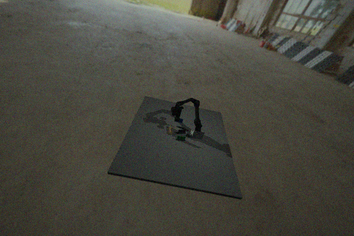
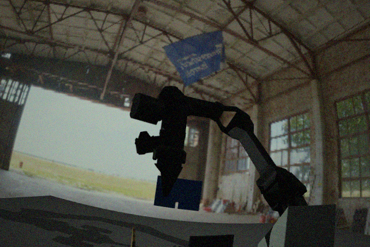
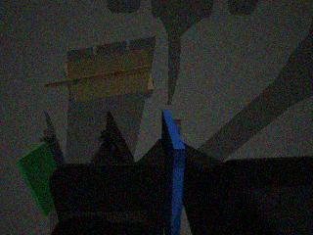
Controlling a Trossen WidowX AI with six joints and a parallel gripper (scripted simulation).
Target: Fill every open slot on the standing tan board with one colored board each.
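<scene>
The tan board is 11 cm below my gripper tip, 7 cm to the left of it and 6 cm ahead of it. From my gripper tip the other things lie so: green board: 19 cm to the left, 11 cm below, 8 cm behind; dark flat piece: 11 cm below, 9 cm behind, 8 cm to the left; blue board: 3 cm behind.
</scene>
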